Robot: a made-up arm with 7 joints.
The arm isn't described. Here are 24 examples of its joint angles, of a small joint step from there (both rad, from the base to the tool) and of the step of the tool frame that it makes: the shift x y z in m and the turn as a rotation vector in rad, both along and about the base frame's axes.
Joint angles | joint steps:
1: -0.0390 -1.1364 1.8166 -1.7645 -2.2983 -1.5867 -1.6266 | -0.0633 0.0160 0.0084 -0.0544 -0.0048 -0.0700 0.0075
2: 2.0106 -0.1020 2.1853 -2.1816 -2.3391 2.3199 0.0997 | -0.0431 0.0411 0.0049 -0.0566 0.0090 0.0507 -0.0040
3: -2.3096 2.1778 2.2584 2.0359 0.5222 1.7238 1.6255 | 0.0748 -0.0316 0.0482 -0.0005 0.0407 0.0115 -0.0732
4: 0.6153 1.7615 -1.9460 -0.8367 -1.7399 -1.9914 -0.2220 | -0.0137 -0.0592 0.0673 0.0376 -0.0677 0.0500 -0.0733
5: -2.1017 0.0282 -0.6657 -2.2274 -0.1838 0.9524 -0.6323 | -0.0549 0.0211 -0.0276 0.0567 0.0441 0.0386 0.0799
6: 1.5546 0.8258 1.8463 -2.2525 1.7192 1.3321 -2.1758 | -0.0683 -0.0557 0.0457 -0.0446 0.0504 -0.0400 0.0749
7: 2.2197 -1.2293 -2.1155 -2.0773 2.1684 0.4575 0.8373 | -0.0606 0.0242 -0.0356 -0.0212 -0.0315 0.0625 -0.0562
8: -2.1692 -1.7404 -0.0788 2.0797 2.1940 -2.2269 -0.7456 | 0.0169 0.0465 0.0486 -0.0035 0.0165 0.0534 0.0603
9: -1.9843 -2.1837 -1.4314 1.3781 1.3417 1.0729 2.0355 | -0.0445 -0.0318 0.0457 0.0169 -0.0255 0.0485 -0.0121
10: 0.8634 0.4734 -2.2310 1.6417 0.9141 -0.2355 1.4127 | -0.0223 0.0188 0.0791 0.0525 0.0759 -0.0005 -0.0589
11: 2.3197 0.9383 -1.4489 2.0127 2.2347 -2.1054 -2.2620 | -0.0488 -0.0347 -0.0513 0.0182 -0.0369 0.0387 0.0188
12: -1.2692 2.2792 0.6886 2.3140 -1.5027 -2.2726 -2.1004 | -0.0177 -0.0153 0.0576 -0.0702 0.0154 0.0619 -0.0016
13: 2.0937 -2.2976 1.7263 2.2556 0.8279 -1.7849 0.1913 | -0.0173 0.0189 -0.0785 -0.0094 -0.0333 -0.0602 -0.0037
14: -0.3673 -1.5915 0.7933 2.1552 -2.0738 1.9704 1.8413 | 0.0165 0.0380 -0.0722 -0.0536 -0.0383 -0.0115 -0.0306
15: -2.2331 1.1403 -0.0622 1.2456 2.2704 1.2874 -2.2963 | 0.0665 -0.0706 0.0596 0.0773 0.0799 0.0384 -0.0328
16: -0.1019 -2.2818 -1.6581 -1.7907 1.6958 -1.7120 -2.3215 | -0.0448 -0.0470 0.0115 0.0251 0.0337 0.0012 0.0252
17: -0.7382 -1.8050 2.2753 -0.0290 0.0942 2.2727 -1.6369 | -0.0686 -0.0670 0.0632 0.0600 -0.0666 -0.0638 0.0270
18: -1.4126 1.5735 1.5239 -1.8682 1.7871 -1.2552 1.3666 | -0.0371 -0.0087 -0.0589 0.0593 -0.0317 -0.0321 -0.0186
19: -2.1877 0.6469 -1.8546 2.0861 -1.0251 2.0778 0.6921 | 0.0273 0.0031 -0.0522 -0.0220 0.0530 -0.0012 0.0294
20: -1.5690 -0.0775 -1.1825 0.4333 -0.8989 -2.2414 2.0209 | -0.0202 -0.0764 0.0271 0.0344 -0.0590 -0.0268 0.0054
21: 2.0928 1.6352 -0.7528 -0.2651 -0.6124 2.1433 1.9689 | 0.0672 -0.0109 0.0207 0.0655 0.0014 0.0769 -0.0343
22: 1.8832 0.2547 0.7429 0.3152 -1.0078 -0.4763 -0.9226 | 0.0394 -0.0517 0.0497 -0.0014 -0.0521 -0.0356 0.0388
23: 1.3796 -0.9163 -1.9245 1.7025 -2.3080 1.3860 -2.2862 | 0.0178 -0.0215 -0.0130 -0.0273 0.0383 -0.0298 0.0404
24: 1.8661 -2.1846 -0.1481 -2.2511 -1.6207 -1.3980 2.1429 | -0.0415 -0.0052 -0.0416 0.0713 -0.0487 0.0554 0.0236
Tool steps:
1: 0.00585 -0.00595 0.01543 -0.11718 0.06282 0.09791
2: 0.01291 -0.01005 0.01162 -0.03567 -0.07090 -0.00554
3: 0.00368 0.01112 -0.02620 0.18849 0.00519 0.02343
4: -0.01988 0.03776 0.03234 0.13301 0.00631 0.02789
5: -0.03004 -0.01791 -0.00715 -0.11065 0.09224 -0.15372
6: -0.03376 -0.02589 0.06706 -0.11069 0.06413 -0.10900
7: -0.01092 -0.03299 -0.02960 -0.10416 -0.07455 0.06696
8: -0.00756 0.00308 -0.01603 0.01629 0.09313 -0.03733
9: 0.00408 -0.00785 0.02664 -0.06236 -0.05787 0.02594
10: -0.05483 -0.01795 -0.04157 0.04838 -0.10436 -0.00754
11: -0.01040 -0.00572 -0.01956 -0.12755 -0.02316 0.08100
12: -0.00849 0.01177 -0.00448 0.03689 0.01012 -0.04644
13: 0.03427 -0.00408 0.01535 0.08286 0.05572 -0.06047
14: 0.00794 0.02075 0.00308 0.09510 -0.04420 0.06262
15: 0.06747 0.04435 -0.07711 0.16207 0.04080 0.12589
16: -0.00383 0.00629 0.00655 -0.01701 -0.00598 -0.01757
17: -0.07145 -0.03643 0.11072 -0.18823 -0.10277 -0.15972
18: -0.03424 0.04725 -0.01482 -0.05380 -0.09648 0.00635
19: 0.00360 0.02392 -0.01669 0.03655 -0.03882 -0.02602
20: 0.03318 -0.00864 -0.02119 0.03086 -0.04251 0.01772
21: -0.04312 0.03132 -0.03521 0.00997 -0.00273 -0.08273
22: 0.01141 -0.01929 -0.00948 0.06690 0.02303 -0.03570
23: -0.01481 -0.01695 -0.02374 -0.01492 0.09459 -0.02699
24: 0.01258 0.02401 0.00414 0.02861 -0.03421 0.10214
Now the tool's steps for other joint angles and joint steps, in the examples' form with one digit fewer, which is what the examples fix.
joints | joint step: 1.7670 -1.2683 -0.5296 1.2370 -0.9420 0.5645 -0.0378 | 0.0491 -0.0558 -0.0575 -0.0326 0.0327 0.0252 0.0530
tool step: -0.0033 -0.0014 -0.0477 0.0282 0.0656 0.0239
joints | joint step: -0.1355 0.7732 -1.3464 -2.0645 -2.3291 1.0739 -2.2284 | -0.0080 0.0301 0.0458 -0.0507 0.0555 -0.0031 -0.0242
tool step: -0.0147 -0.0042 0.0185 0.0359 0.0208 -0.0013
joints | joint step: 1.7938 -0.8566 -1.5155 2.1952 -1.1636 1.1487 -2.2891 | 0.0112 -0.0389 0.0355 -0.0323 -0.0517 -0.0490 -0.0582
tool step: 0.0175 0.0031 -0.0096 -0.0205 0.1251 0.0844
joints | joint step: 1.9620 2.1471 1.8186 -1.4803 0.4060 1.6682 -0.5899 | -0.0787 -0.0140 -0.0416 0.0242 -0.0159 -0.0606 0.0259
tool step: -0.0086 -0.0337 -0.0482 -0.1266 0.0559 0.0622
